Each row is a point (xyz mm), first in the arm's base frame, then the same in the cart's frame.
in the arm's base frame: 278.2 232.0 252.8
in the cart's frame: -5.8 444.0 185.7
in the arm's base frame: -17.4 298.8 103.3
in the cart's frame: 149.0 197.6 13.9
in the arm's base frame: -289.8 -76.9 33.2
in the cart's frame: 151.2 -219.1 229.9
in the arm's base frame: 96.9 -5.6 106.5
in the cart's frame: 95.9 163.4 332.9
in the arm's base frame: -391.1 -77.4 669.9
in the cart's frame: -477.7 -253.3 92.2
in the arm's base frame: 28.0 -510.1 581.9
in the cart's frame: -458.6 -81.6 676.0
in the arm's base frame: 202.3 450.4 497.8
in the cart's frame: -211.5 495.7 -76.1
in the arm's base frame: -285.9 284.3 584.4
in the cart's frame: -331.1 -5.5 -165.2
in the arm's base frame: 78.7 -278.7 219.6
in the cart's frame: -61.8 35.1 548.1
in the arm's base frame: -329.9 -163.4 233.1
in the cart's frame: -61.0 -275.8 258.7
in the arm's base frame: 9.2 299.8 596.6
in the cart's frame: -336.7 265.2 -46.1
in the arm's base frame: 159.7 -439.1 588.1
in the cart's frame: -451.0 67.9 672.7
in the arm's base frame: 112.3 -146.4 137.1
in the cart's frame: 42.2 116.9 459.2
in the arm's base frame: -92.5 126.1 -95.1
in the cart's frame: 314.4 36.0 160.0
